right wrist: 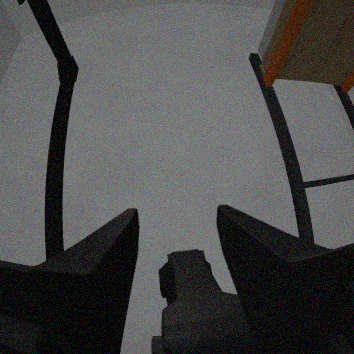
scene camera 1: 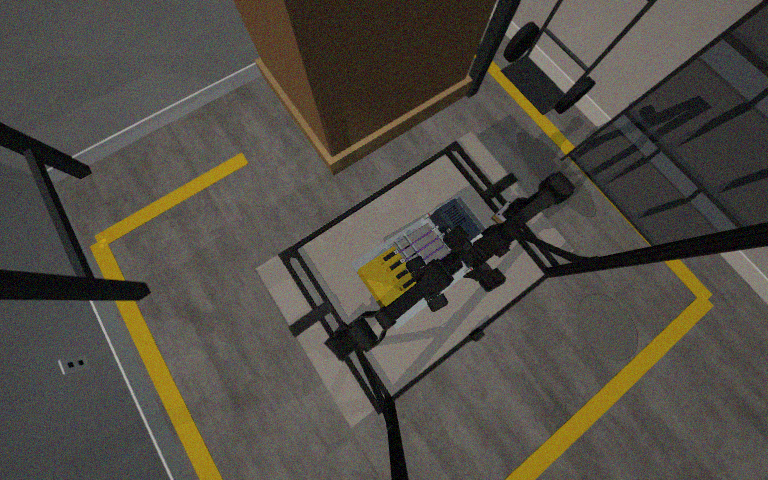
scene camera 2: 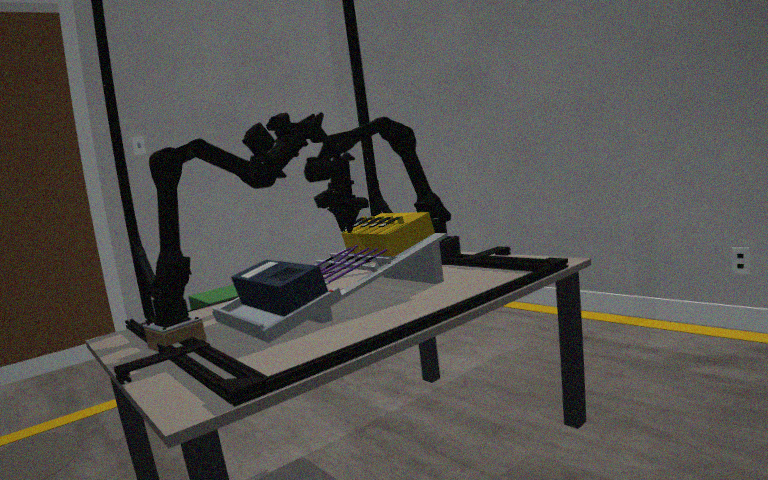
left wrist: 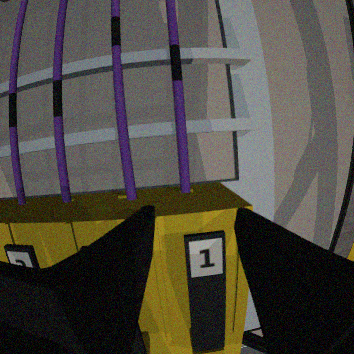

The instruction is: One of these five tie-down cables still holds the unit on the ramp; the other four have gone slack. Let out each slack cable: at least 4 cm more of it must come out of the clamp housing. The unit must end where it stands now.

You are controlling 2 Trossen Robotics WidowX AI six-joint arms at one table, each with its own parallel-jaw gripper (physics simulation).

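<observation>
The dark blue unit sits low on the grey ramp. The yellow clamp housing stands at the ramp's upper end, with black levers on top. Purple cables run from it toward the unit; their black bands sit at different distances from the housing. Which cable is tight I cannot tell. My left gripper is part open and empty, its fingers either side of lever 1; contact is unclear. My right gripper is open, empty, raised high above the ramp.
Lever 2 is partly hidden behind a left finger. Two grey crossbars span the ramp under the cables. A green block lies behind the unit. Black rails edge the table. The two arms are close together above the ramp.
</observation>
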